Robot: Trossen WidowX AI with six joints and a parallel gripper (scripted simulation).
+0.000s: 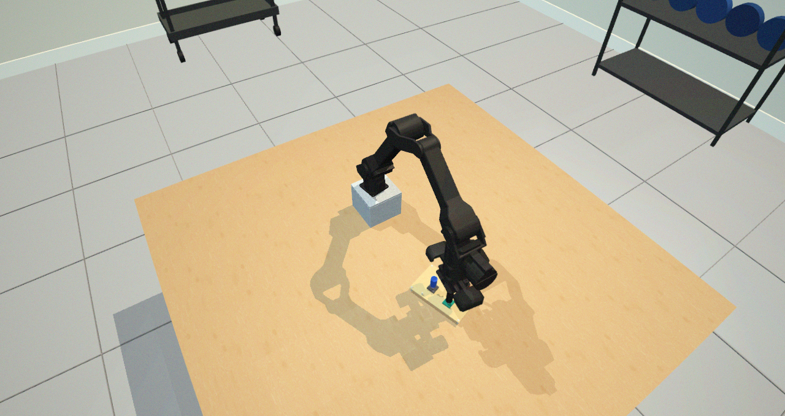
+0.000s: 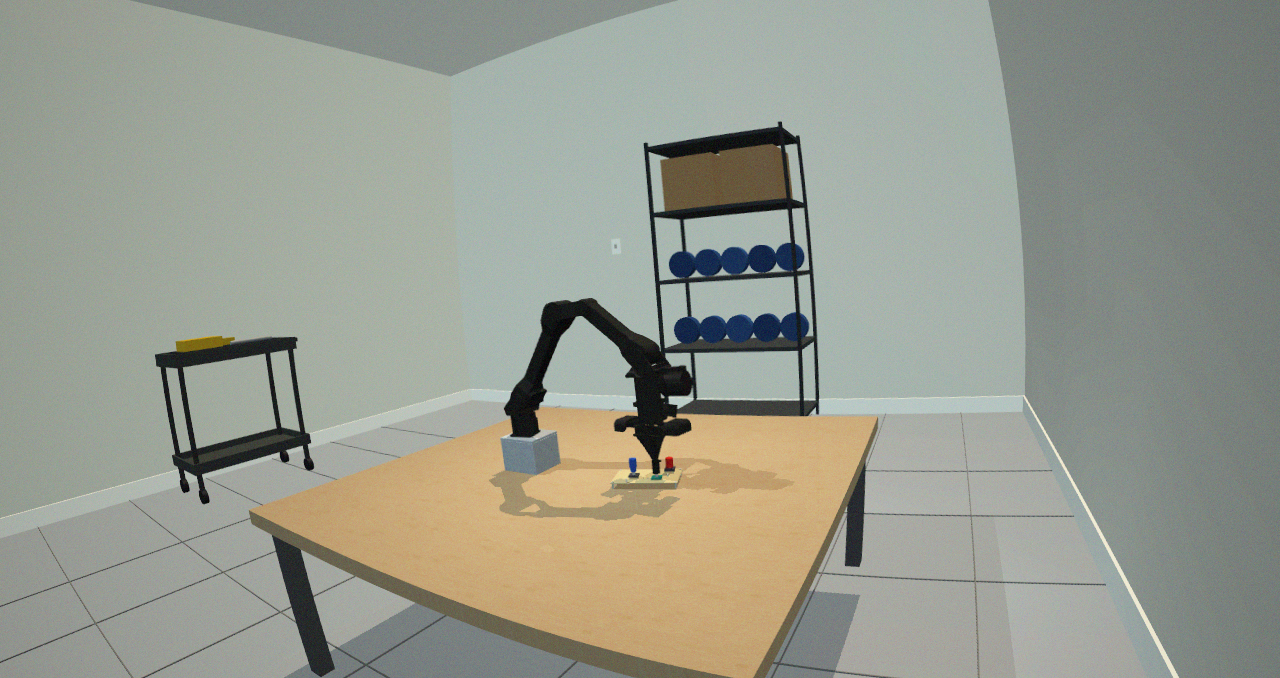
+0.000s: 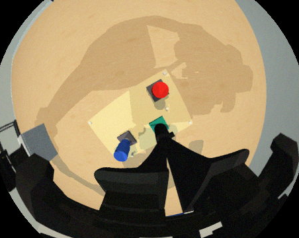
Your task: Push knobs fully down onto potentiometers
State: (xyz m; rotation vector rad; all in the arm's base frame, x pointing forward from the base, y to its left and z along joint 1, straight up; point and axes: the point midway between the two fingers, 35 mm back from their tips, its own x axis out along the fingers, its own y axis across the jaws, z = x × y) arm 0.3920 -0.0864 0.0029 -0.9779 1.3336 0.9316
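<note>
The blue knob is 6 cm behind my gripper tip and 2 cm below it.
</note>
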